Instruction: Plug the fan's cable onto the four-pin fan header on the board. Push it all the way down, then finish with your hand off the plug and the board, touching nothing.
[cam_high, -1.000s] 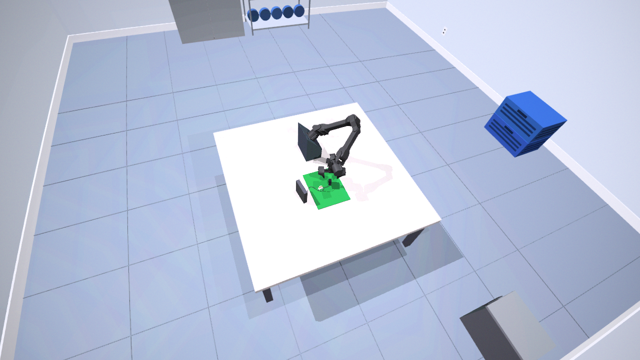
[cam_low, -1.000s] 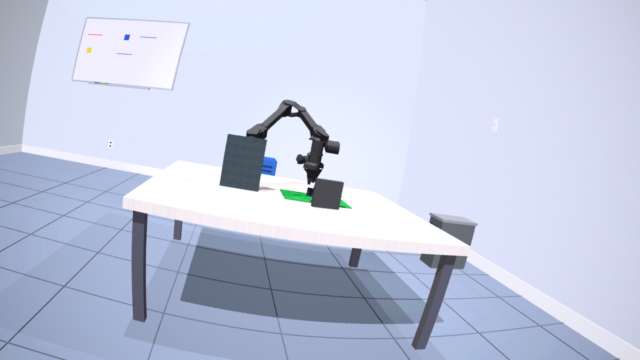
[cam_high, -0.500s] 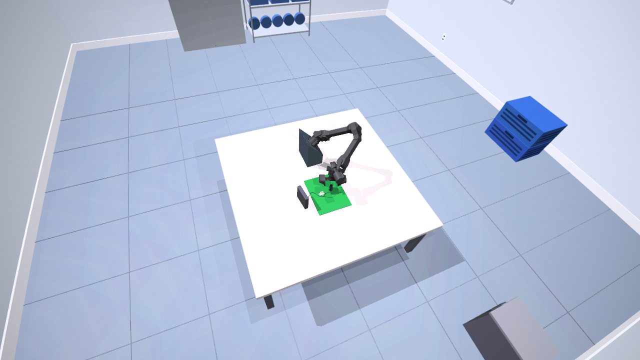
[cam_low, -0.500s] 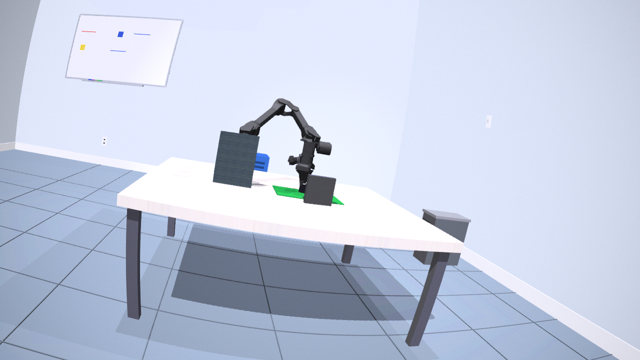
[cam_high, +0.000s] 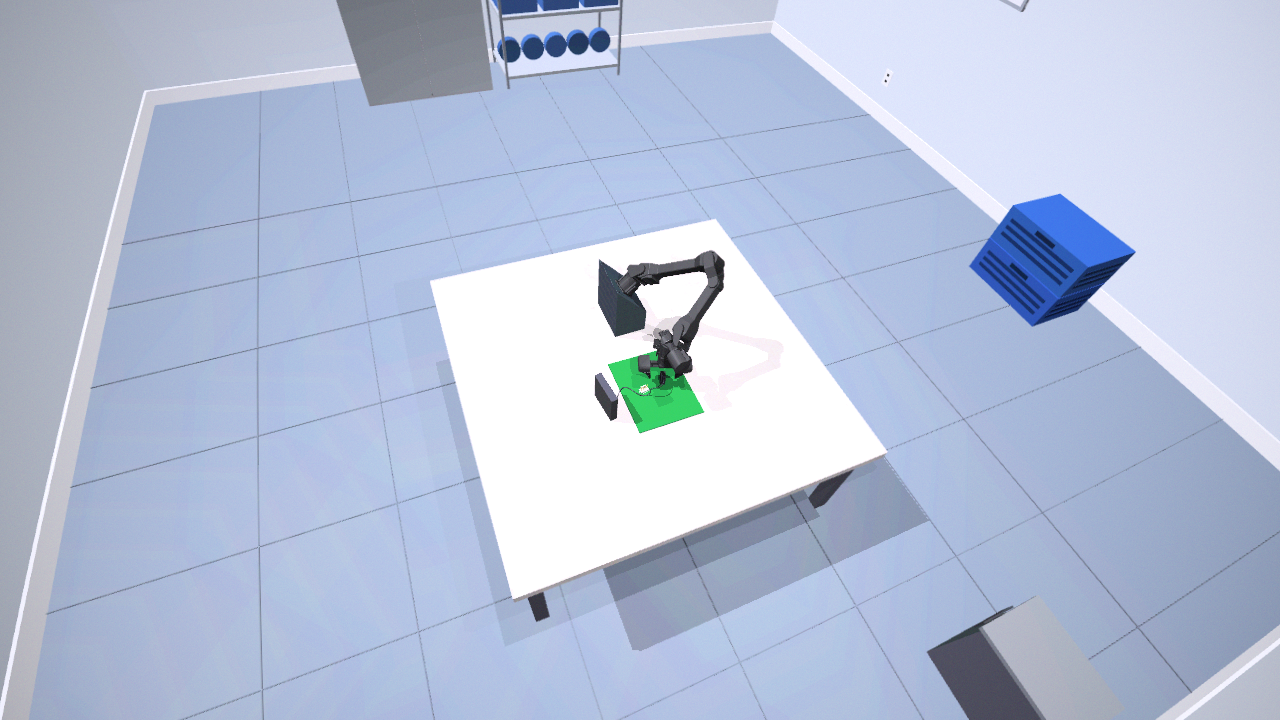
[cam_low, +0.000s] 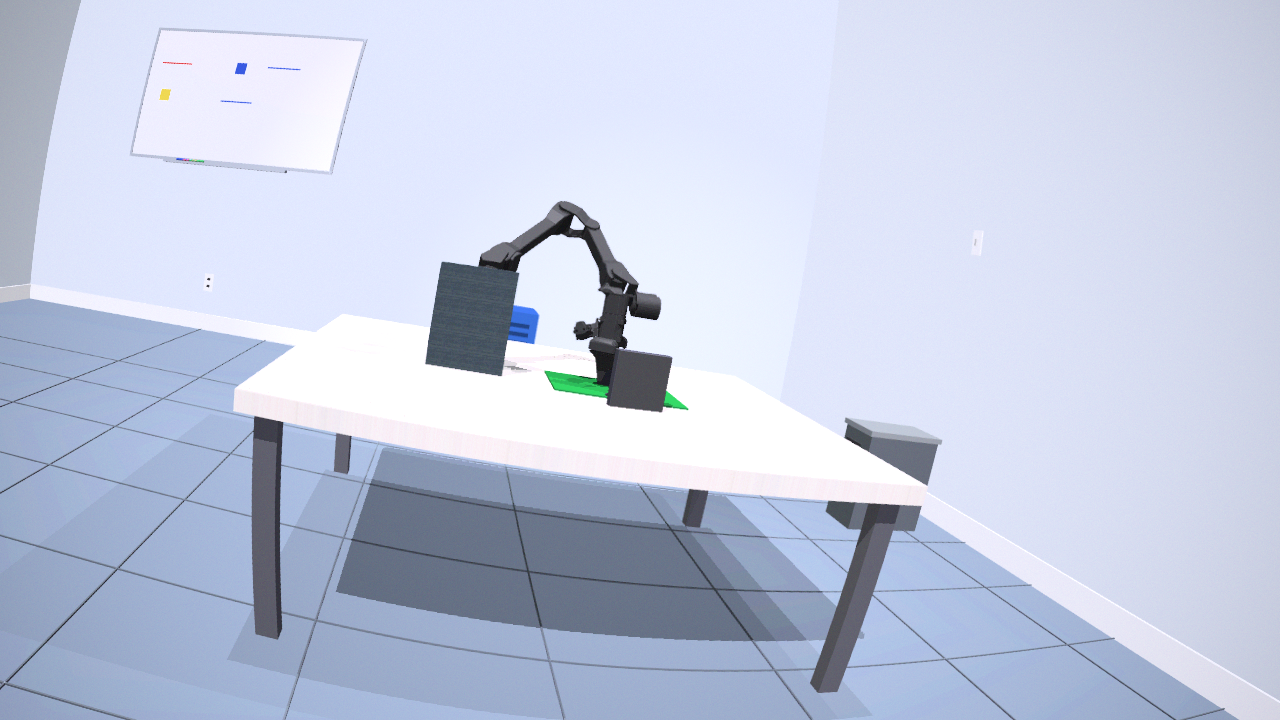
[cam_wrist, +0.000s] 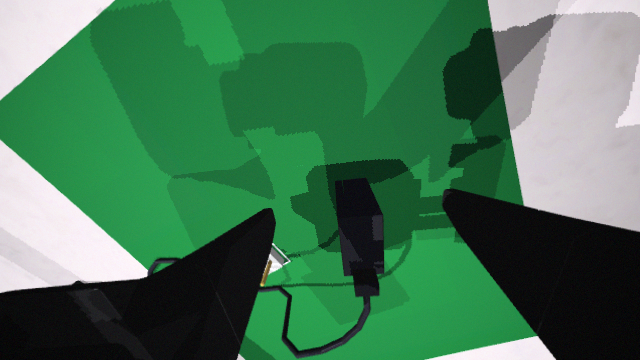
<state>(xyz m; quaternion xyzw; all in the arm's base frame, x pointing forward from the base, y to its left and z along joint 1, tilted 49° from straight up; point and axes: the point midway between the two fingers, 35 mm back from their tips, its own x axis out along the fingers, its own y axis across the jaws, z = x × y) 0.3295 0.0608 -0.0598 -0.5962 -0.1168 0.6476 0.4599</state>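
The green circuit board is 4 cm to the right of my gripper tip, 3 cm below it and 2 cm ahead of it. From my gripper tip the other things lie so: dark fan: 22 cm to the right, 4 cm above; then dark fan plug: 1 cm above.
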